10 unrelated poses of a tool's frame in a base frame.
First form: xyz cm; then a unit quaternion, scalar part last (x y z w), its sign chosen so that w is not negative.
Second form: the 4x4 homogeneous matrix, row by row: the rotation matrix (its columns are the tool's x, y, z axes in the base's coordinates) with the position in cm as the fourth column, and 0 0 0 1 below. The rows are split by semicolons. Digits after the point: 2 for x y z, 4 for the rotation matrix.
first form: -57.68 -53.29 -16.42 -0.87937 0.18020 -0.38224 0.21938
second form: 0.6428 -0.1492 0.7513 -57.68; -0.4846 -0.8388 0.2481 -53.29; 0.5932 -0.5236 -0.6115 -16.42; 0 0 0 1
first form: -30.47 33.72 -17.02 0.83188 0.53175 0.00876 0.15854
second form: 0.4343 0.8819 0.1832 -30.47; 0.8875 -0.3842 -0.2545 33.72; -0.1540 0.2731 -0.9496 -17.02; 0 0 0 1
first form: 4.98 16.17 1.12 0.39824 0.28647 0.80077 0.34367
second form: -0.4466 -0.3222 0.8347 4.98; 0.7786 -0.5997 0.1851 16.17; 0.4409 0.7325 0.5187 1.12; 0 0 0 1
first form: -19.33 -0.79 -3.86 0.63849 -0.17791 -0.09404 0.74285
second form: 0.9190 -0.0875 -0.3844 -19.33; -0.3669 0.1670 -0.9152 -0.79; 0.1442 0.9821 0.1213 -3.86; 0 0 0 1
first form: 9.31 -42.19 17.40 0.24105 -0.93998 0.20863 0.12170
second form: -0.8542 -0.5039 -0.1282 9.31; -0.4024 0.7967 -0.4509 -42.19; 0.3294 -0.3335 -0.8833 17.40; 0 0 0 1
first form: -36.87 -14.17 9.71 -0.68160 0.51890 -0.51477 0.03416
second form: -0.0685 -0.6722 0.7372 -36.87; -0.7425 -0.4591 -0.4877 -14.17; 0.6663 -0.5808 -0.4677 9.71; 0 0 0 1
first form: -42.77 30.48 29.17 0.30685 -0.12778 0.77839 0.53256
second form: -0.2444 -0.9075 0.3416 -42.77; 0.7507 -0.4001 -0.5258 30.48; 0.6138 0.1279 0.7790 29.17; 0 0 0 1
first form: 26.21 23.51 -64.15 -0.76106 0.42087 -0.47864 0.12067
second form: 0.1875 -0.5251 0.8301 26.21; -0.7561 -0.6166 -0.2192 23.51; 0.6270 -0.5866 -0.5127 -64.15; 0 0 0 1
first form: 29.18 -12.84 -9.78 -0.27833 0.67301 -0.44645 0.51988
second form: -0.3045 0.0896 0.9483 29.18; -0.8388 0.4464 -0.3115 -12.84; -0.4512 -0.8903 -0.0608 -9.78; 0 0 0 1
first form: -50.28 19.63 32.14 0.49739 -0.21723 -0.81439 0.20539
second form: -0.4208 0.1184 -0.8994 -50.28; -0.5506 -0.8213 0.1495 19.63; -0.7209 0.5581 0.4108 32.14; 0 0 0 1
